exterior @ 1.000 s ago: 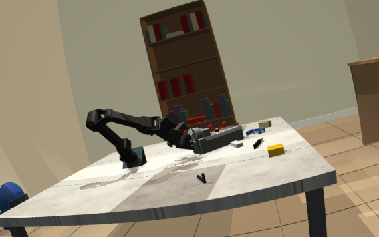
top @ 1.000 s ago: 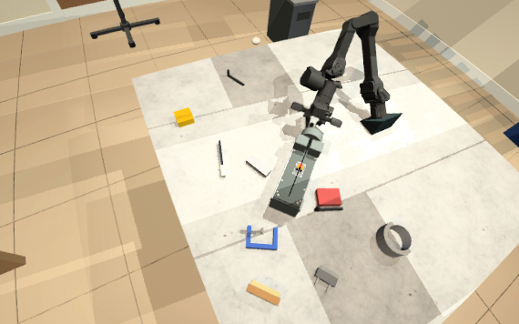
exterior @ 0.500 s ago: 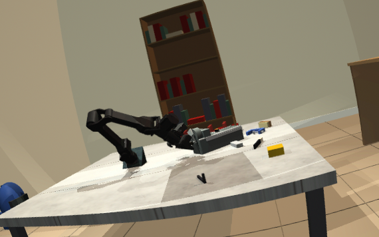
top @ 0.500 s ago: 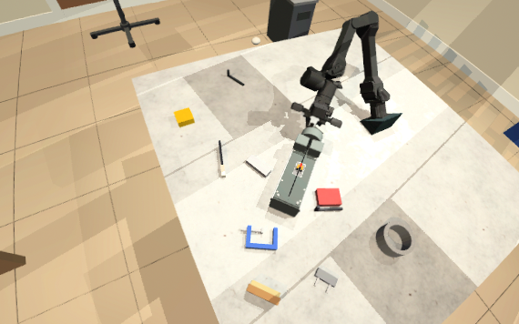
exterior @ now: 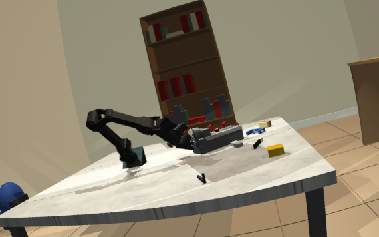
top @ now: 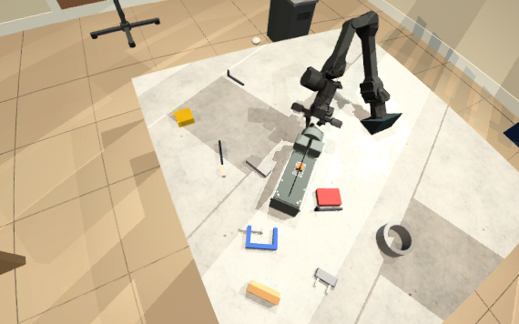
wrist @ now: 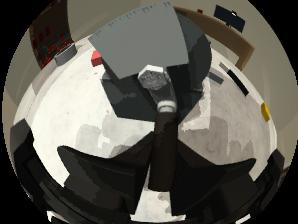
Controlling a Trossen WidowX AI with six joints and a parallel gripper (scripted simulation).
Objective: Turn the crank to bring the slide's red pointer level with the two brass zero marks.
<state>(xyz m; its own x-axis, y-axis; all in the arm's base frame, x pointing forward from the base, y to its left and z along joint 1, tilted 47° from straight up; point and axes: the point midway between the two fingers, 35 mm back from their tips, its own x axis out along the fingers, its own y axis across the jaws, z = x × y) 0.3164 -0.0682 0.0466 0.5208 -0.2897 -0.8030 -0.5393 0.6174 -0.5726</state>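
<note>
Now: the crank handle 2 cm behind my gripper tip, 1 cm to the right of it and 3 cm above it. The rest, counted from my gripper tip: grey block (21 cm ahead, 2 cm below); red pointer (12 cm ahead, 10 cm to the left, 5 cm above); red block (8 cm ahead, 22 cm to the left, 2 cm below).
</note>
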